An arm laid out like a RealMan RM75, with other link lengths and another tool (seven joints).
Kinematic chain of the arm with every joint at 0, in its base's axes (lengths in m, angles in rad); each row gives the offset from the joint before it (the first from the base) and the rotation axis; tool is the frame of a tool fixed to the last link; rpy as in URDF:
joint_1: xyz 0 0 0.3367 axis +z
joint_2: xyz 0 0 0 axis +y
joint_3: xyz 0 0 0.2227 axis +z
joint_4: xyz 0 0 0 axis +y
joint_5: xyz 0 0 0.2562 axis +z
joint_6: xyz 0 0 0 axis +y
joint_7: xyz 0 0 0.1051 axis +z
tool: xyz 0.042 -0.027 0.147 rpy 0.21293 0 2.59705
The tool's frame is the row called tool.
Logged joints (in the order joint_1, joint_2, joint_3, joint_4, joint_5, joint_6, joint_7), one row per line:
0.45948 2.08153 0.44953 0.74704 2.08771 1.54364 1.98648
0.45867 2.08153 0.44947 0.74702 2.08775 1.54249 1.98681
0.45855 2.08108 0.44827 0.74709 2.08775 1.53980 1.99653
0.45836 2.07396 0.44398 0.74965 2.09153 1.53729 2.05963
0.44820 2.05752 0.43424 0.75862 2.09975 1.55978 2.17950
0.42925 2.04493 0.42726 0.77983 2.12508 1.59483 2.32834
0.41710 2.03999 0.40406 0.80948 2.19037 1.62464 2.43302
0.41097 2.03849 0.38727 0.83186 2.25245 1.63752 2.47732
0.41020 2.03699 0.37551 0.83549 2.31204 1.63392 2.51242
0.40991 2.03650 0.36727 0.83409 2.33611 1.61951 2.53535
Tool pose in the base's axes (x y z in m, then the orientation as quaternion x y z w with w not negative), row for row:
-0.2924 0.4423 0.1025 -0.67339 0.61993 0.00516 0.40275
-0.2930 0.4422 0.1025 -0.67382 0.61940 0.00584 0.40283
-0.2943 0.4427 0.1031 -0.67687 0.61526 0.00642 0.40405
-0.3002 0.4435 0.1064 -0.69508 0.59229 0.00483 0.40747
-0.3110 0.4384 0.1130 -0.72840 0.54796 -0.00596 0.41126
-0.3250 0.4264 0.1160 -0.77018 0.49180 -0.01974 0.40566
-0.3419 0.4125 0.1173 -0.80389 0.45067 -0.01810 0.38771
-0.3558 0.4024 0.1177 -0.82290 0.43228 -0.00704 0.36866
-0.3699 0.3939 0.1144 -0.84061 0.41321 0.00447 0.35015
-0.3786 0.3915 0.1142 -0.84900 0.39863 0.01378 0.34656
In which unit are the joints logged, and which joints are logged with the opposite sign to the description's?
The joints are logged in radians. Opposite sign: joint_1, joint_2, joint_7.
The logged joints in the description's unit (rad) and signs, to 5 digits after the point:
-0.45948 -2.08153 0.44953 0.74704 2.08771 1.54364 -1.98648
-0.45867 -2.08153 0.44947 0.74702 2.08775 1.54249 -1.98681
-0.45855 -2.08108 0.44827 0.74709 2.08775 1.53980 -1.99653
-0.45836 -2.07396 0.44398 0.74965 2.09153 1.53729 -2.05963
-0.44820 -2.05752 0.43424 0.75862 2.09975 1.55978 -2.17950
-0.42925 -2.04493 0.42726 0.77983 2.12508 1.59483 -2.32834
-0.41710 -2.03999 0.40406 0.80948 2.19037 1.62464 -2.43302
-0.41097 -2.03849 0.38727 0.83186 2.25245 1.63752 -2.47732
-0.41020 -2.03699 0.37551 0.83549 2.31204 1.63392 -2.51242
-0.40991 -2.03650 0.36727 0.83409 2.33611 1.61951 -2.53535

